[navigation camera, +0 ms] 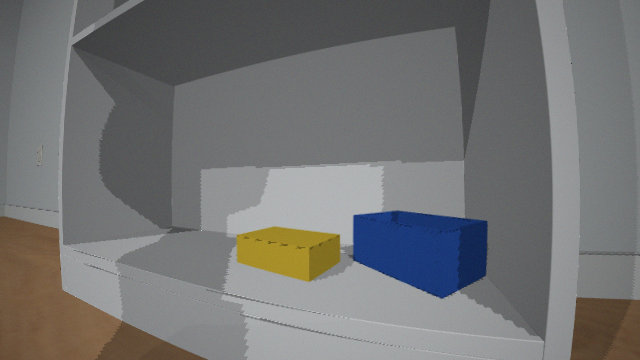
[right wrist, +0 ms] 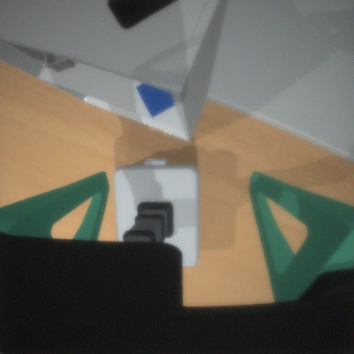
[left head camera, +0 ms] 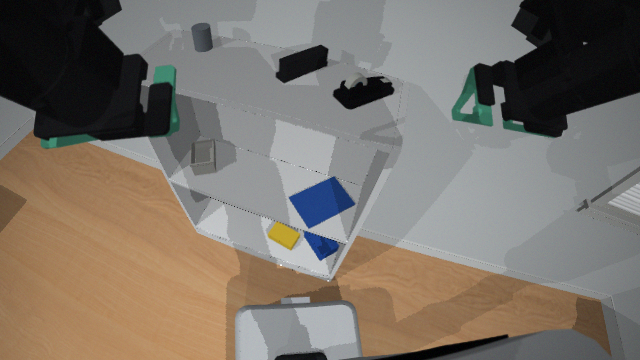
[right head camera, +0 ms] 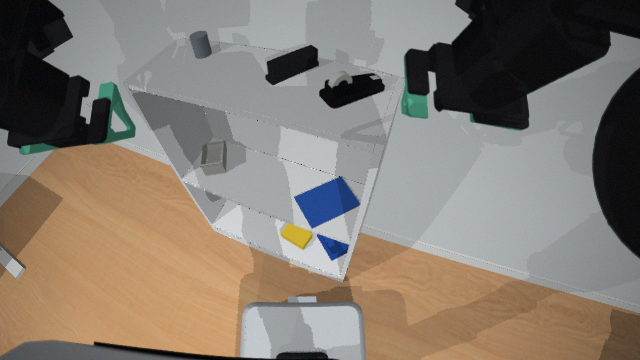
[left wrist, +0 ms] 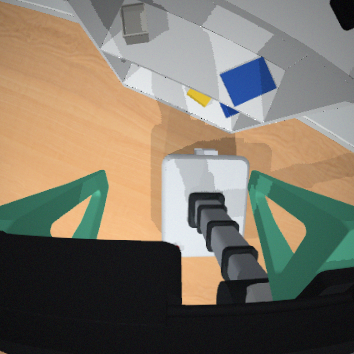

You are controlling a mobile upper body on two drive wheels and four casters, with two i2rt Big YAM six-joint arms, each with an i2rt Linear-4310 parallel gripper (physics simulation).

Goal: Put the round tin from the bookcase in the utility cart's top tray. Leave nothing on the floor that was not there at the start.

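Frame: origin at the left arm's base, x ahead, y left, z up, level; centimetres.
Seen in the pictures: left gripper, fingertip midpoint: (left head camera: 140,128) (right head camera: 106,136) (left wrist: 177,177); right gripper, fingertip midpoint: (right wrist: 178,178) (left head camera: 479,119) (right head camera: 438,112).
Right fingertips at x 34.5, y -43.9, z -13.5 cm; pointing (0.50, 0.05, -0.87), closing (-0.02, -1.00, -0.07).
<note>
A point is followed by its place in that frame.
A grey round tin (left head camera: 202,37) {z -30.2, x 86.2, y 5.2 cm} (right head camera: 200,45) {z -30.4, x 86.3, y 5.1 cm} stands upright on the top board of the white bookcase (left head camera: 240,80) {z -35.0, x 70.7, y -7.2 cm} (right head camera: 235,85) {z -35.0, x 70.1, y -8.2 cm} (navigation camera: 555,150) {z -115.9, x 47.6, y -41.3 cm}, at its far left end. My left gripper (left head camera: 112,135) (right head camera: 75,145) (left wrist: 177,177) {z -14.4, x 32.9, y -0.6 cm} is open and empty, in the air left of and nearer than the tin. My right gripper (left head camera: 500,122) (right head camera: 456,117) {z -13.5, x 34.5, y -43.9 cm} (right wrist: 178,178) {z -13.5, x 34.5, y -43.9 cm} is open and empty, in the air right of the bookcase and far from the tin. The tin does not show in the wrist views. The utility cart cannot be made out in these frames.
A black holder (left head camera: 302,64) {z -31.6, x 73.0, y -22.9 cm} and a tape dispenser (left head camera: 365,95) {z -33.5, x 63.4, y -37.8 cm} stand on the top board. Below are a small grey bin (left head camera: 205,167) {z -81.8, x 79.0, y 12.4 cm}, a blue box (left head camera: 317,202) {z -85.4, x 64.2, y -31.6 cm}, a yellow box (navigation camera: 285,255) {z -128.1, x 64.5, y -19.3 cm} and a blue bin (navigation camera: 415,255) {z -127.0, x 59.4, y -35.3 cm}. My base (left head camera: 250,335) {z -115.0, x 18.9, y -3.0 cm} is close before the bookcase.
</note>
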